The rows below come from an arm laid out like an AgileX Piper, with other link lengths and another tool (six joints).
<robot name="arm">
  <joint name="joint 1" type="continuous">
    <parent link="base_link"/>
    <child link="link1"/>
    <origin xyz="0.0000 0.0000 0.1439" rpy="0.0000 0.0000 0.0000"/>
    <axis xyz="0 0 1"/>
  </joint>
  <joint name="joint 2" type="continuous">
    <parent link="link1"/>
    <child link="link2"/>
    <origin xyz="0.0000 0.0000 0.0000" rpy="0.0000 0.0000 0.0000"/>
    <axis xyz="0 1 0"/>
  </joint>
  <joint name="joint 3" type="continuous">
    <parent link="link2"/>
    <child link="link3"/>
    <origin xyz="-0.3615 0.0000 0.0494" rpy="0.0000 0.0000 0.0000"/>
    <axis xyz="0 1 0"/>
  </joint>
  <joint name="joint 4" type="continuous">
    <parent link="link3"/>
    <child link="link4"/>
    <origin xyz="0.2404 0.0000 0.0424" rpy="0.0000 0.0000 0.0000"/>
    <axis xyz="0.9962 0 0.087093"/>
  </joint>
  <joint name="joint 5" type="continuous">
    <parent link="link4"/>
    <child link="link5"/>
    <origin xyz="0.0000 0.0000 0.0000" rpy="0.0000 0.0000 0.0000"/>
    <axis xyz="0 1 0"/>
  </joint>
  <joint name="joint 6" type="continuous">
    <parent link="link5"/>
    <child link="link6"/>
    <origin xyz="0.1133 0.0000 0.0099" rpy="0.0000 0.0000 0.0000"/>
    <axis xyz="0.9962 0 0.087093"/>
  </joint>
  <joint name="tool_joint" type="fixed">
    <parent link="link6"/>
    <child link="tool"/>
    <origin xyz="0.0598 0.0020 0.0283" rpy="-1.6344 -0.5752 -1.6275"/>
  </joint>
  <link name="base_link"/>
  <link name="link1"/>
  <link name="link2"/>
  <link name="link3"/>
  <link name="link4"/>
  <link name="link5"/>
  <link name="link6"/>
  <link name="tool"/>
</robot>
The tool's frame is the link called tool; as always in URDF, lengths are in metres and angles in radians. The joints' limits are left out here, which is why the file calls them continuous.
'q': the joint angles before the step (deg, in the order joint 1, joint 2, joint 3, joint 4, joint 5, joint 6). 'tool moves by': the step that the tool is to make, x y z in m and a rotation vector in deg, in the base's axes. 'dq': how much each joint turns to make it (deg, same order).
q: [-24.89, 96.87, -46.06, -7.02, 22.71, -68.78]
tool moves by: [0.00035, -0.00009, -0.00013, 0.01, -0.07, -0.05]
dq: [0.00, 0.05, -0.01, 0.01, -0.10, 0.06]
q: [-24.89, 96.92, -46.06, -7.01, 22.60, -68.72]
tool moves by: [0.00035, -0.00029, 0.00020, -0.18, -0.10, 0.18]
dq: [0.00, 0.00, -0.01, -0.17, -0.16, -0.04]
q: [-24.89, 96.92, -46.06, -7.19, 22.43, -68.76]
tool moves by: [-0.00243, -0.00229, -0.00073, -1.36, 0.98, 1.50]
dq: [-0.05, 0.00, 0.00, -2.39, 0.33, 0.15]
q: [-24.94, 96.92, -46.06, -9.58, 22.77, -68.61]
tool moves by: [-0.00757, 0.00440, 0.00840, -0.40, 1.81, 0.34]
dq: [0.76, -1.74, -0.59, -1.34, 3.94, 0.93]
